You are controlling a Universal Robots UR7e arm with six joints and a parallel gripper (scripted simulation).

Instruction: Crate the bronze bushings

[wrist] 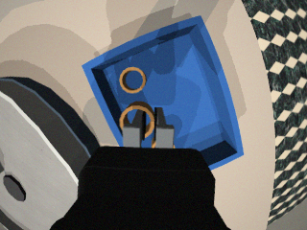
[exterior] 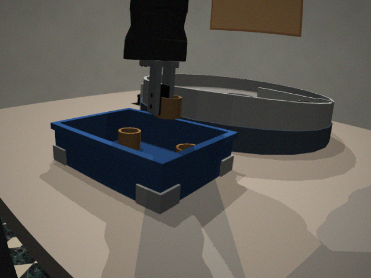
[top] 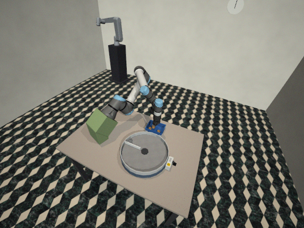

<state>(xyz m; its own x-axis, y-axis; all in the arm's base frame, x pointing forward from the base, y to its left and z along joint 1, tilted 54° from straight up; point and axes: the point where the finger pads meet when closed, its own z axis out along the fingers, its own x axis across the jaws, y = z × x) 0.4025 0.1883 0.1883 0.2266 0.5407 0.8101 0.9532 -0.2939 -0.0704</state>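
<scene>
The blue crate lies 60 mm below my hand, 20 mm to the left of it and 10 mm ahead of it. The rest, counted from my hand: turning table: 300 mm to the right, 90 mm ahead, 30 mm below.
</scene>
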